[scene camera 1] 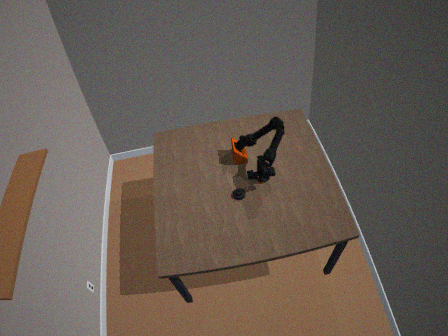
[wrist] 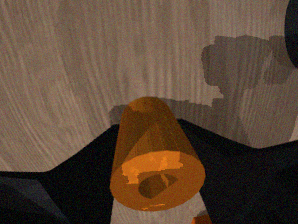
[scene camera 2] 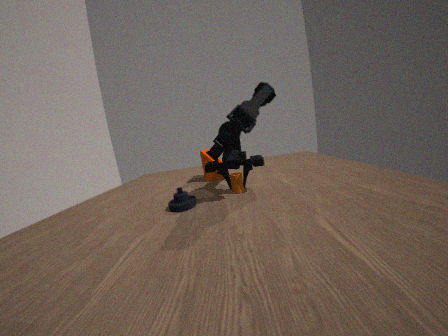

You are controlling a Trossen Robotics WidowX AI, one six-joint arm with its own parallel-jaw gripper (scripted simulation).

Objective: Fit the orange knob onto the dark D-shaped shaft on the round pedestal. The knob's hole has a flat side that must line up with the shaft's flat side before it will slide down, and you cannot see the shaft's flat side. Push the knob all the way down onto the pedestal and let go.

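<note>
Orange knob carried by my gripper. Wrist view: gripper visible too.
</note>
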